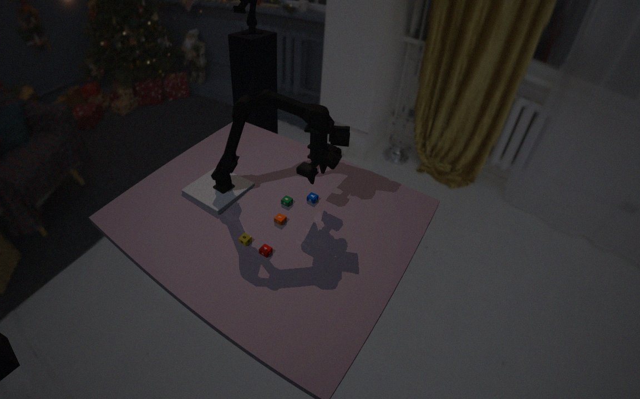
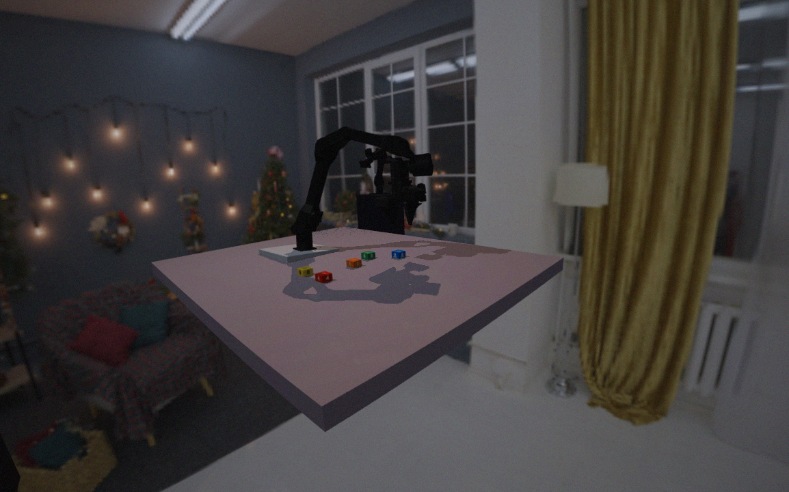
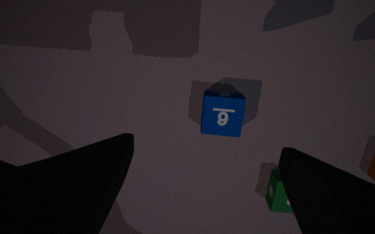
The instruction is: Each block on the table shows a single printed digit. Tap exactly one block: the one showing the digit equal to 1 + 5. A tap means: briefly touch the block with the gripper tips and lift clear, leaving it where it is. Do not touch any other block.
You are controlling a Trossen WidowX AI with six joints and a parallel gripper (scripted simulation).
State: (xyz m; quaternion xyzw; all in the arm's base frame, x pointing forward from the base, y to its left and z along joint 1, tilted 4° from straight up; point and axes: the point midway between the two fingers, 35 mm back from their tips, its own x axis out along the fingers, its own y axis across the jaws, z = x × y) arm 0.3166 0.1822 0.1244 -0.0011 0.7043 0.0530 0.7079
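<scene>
Now: the blue block 9 cm below my gripper tip, 2 cm to the right of it and 1 cm behind it. Round my gripper tip: red block: 32 cm to the right, 9 cm below, 3 cm ahead; orange block: 18 cm to the right, 9 cm below, 3 cm behind; green block: 9 cm to the right, 9 cm below, 7 cm behind.
</scene>
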